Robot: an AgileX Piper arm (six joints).
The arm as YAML. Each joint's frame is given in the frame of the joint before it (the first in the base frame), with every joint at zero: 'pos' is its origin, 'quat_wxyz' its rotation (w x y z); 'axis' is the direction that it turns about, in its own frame. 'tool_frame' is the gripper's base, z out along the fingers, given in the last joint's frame.
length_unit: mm
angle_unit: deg
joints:
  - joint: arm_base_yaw
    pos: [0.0, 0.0, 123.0]
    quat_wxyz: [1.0, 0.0, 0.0, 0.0]
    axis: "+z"
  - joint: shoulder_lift
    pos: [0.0, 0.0, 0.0]
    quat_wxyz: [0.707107, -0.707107, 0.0, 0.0]
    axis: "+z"
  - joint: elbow
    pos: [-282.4, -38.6, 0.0]
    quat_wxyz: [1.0, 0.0, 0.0, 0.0]
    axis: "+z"
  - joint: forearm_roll
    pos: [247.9, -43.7, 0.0]
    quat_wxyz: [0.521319, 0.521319, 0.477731, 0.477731]
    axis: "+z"
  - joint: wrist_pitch
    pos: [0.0, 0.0, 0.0]
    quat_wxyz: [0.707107, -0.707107, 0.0, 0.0]
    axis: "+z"
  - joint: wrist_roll
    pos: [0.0, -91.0, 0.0]
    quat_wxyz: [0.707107, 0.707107, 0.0, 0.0]
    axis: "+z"
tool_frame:
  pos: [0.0, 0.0, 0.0]
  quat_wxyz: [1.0, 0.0, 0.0, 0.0]
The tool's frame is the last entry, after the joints.
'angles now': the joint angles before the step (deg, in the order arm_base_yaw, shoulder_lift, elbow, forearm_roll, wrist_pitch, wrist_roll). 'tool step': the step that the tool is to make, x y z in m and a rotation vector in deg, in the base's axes. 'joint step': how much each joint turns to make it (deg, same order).
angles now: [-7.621, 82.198, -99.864, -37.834, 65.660, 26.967]
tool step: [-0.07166, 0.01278, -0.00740, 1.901, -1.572, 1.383]
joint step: [0.002, -14.952, 14.260, 2.465, -0.763, 0.002]
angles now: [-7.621, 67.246, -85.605, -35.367, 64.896, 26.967]
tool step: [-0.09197, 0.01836, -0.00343, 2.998, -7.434, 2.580]
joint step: [-0.007, -18.324, 10.580, 5.084, 0.381, -0.912]
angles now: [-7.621, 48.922, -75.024, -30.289, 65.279, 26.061]
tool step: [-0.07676, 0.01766, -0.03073, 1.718, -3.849, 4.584]
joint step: [0.007, -17.413, 10.328, 6.109, 1.959, -4.181]
